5 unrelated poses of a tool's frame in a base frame.
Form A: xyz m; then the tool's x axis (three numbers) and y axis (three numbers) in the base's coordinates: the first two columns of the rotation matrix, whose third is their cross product.
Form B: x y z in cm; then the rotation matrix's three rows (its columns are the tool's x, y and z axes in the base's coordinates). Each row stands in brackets. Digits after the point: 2 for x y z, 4 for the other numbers.
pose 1, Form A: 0.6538 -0.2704 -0.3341 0.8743 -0.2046 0.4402 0.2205 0.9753 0.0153
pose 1, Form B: [65.38 -27.04 -33.41], [[0.8743 0.2205 -0.4325], [-0.2046 0.9753 0.0837], [0.4402 0.0153 0.8978]]
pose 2, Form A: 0.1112 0.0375 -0.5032 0.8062 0.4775 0.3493 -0.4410 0.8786 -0.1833
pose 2, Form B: [11.12 3.75 -50.32], [[0.8062 -0.4410 -0.3944], [0.4775 0.8786 -0.0063], [0.3493 -0.1833 0.9189]]
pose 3, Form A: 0.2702 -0.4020 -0.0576 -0.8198 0.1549 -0.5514 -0.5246 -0.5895 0.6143
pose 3, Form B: [27.02 -40.20 -5.76], [[-0.8198 -0.5246 -0.2299], [0.1549 -0.5895 0.7929], [-0.5514 0.6143 0.5645]]
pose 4, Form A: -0.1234 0.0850 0.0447 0.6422 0.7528 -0.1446 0.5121 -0.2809 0.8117
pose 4, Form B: [-12.34 8.50 4.47], [[0.6422 0.5121 0.5704], [0.7528 -0.2809 -0.5953], [-0.1446 0.8117 -0.5659]]
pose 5, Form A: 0.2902 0.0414 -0.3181 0.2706 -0.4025 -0.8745 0.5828 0.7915 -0.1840
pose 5, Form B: [29.02 4.14 -31.81], [[0.2706 0.5828 0.7662], [-0.4025 0.7915 -0.4599], [-0.8745 -0.1840 0.4488]]
